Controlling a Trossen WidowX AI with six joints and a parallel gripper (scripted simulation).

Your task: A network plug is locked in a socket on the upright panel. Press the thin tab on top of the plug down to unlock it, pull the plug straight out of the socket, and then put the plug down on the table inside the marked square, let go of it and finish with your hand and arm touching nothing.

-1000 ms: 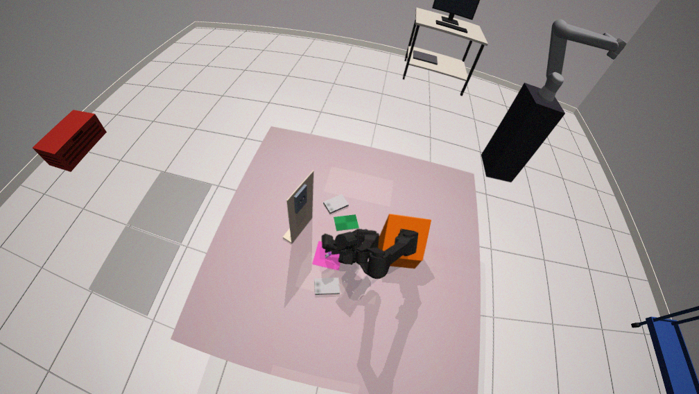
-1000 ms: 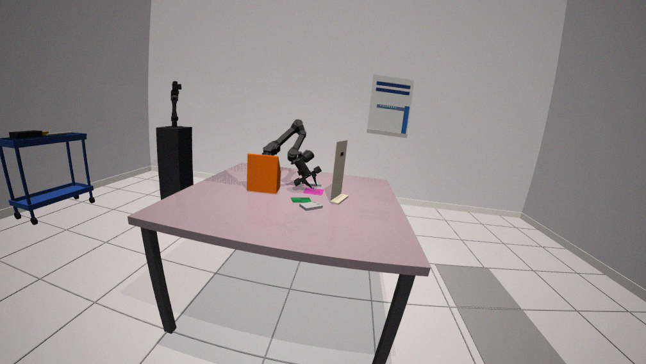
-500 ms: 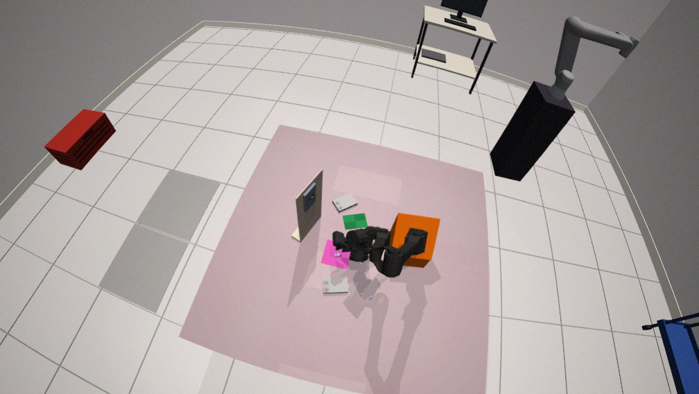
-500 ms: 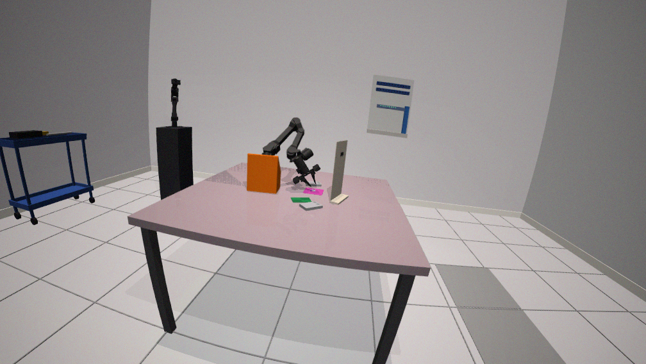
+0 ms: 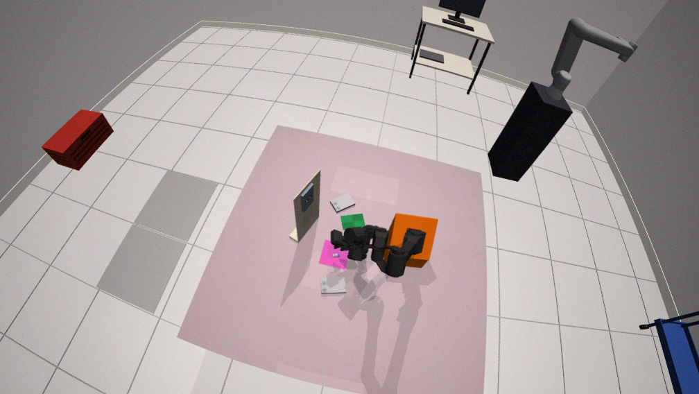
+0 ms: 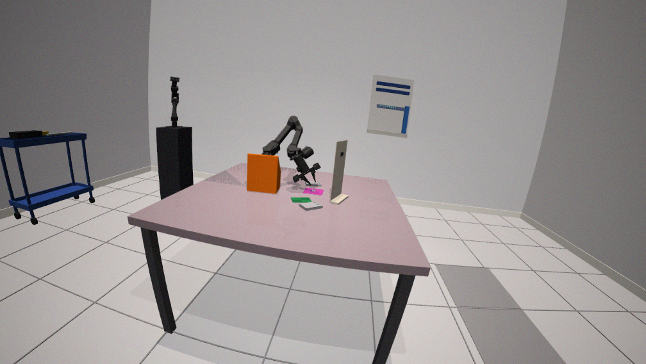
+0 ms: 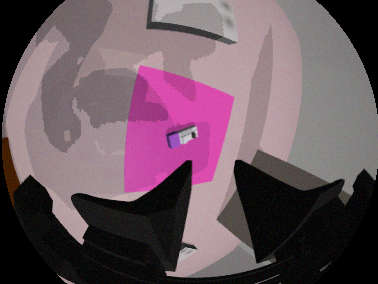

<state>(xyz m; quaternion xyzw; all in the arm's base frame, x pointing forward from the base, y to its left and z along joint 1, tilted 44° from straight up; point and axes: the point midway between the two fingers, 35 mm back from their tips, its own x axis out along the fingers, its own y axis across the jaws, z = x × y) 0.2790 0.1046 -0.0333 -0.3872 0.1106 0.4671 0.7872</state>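
The purple plug lies 10 mm to the left of my gripper tip and 50 mm below it. The rest, counted from my gripper tip: beige upright panel: 160 mm ahead, 100 mm to the right, 110 mm above; magenta square: 10 mm ahead, 50 mm below.
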